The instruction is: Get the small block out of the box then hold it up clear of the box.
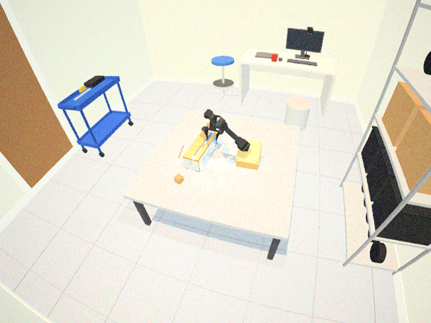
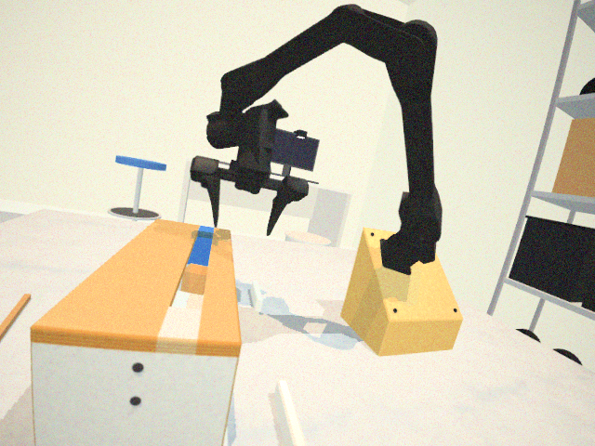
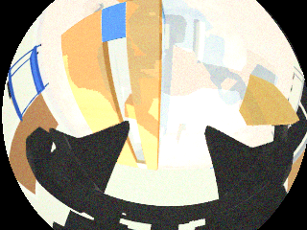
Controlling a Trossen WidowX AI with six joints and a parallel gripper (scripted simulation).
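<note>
Now: gripper tip 7 cm above the small block, 6 cm short of it and 4 cm to the right of it. Round my gripper tip: box 10 cm below, 7 cm to the left, 4 cm ahead; thin stick 28 cm ahead, 16 cm below, 9 cm to the left.
</note>
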